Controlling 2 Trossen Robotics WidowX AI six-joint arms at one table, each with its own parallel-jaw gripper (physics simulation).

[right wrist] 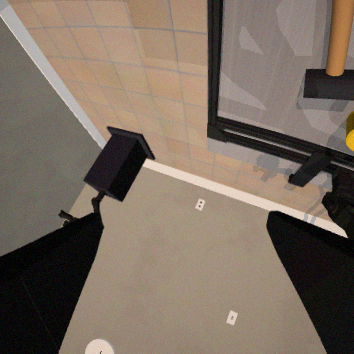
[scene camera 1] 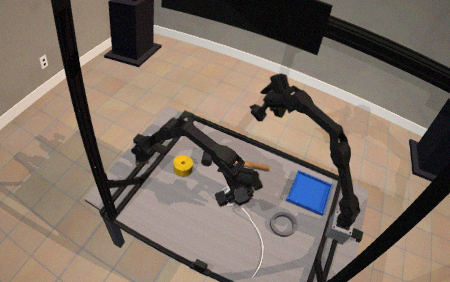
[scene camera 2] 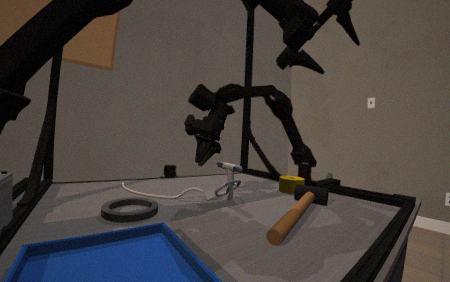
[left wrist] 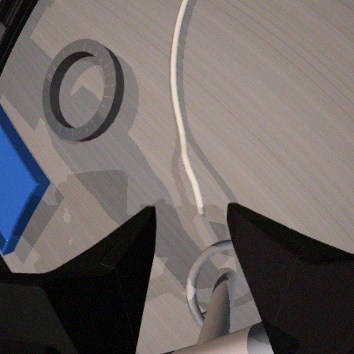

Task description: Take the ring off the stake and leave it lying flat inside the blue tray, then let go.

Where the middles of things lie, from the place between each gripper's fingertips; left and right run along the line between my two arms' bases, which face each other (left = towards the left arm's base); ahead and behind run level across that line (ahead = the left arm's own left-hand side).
Now: left hand 5 cm short of the ring (left wrist: 208, 236), 6 cm to the right of it and 7 cm above it. From my left hand the other things lie so: wooden-handled hammer (scene camera 2: 305, 195): 25 cm ahead, 12 cm to the left, 7 cm below; then blue tray (scene camera 2: 156, 245): 25 cm ahead, 28 cm to the right, 9 cm below; then stake post (left wrist: 217, 319): 7 cm ahead, 7 cm to the left, 8 cm below.
Right now my right hand is 10 cm past the wooden-handled hammer, 1 cm to the right of it and 33 cm above it. Also, from my right hand: ring (29 cm behind, 4 cm to the right, 32 cm below); then blue tray (10 cm behind, 38 cm to the right, 34 cm below); then stake post (28 cm behind, 3 cm to the right, 33 cm below).
